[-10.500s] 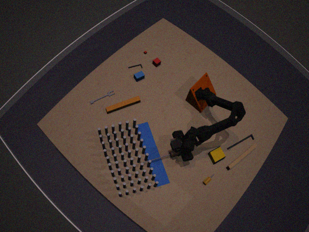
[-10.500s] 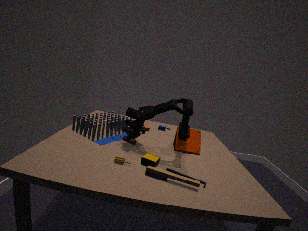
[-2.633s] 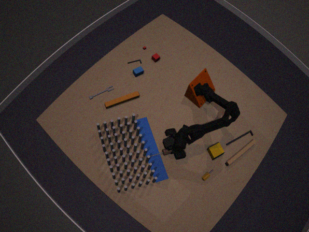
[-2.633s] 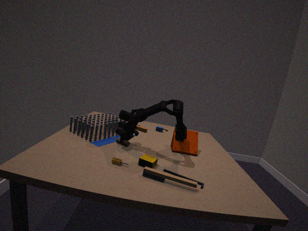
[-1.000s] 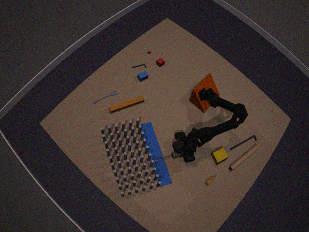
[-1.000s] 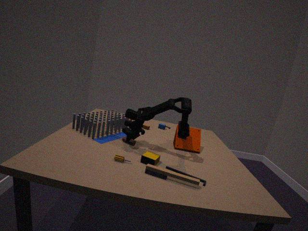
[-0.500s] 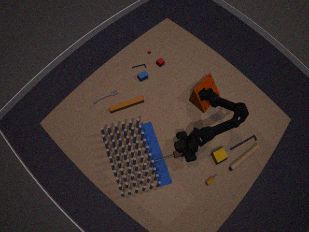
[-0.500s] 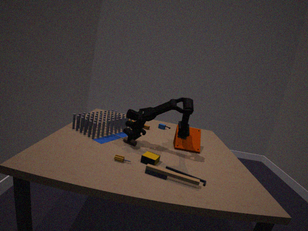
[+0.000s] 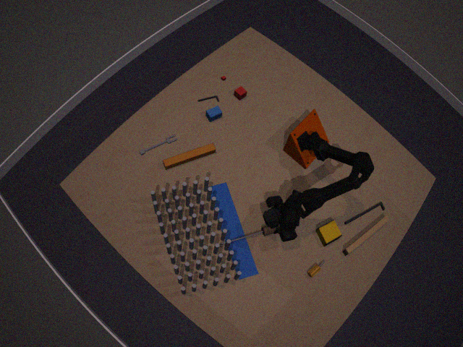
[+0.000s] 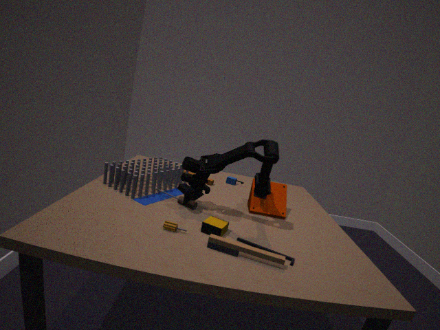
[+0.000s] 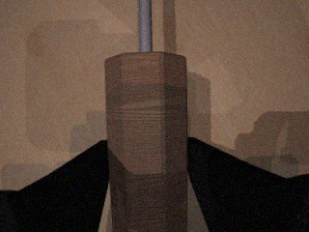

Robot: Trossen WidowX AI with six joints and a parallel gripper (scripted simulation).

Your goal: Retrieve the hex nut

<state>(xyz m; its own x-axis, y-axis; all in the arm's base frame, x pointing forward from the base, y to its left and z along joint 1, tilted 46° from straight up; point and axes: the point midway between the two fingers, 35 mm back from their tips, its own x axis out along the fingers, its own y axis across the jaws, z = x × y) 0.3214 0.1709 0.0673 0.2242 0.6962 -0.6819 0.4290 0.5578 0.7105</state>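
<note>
Right now my gripper tip is 9 cm short of the metal pick tool and 4 cm to the left of it. Also, from my gripper tip: yellow screwdriver 1 cm behind, 25 cm to the left; yellow block 16 cm behind, 18 cm to the left, 1 cm above; blue taped strip 12 cm ahead, 10 cm to the right, 1 cm below.
</note>
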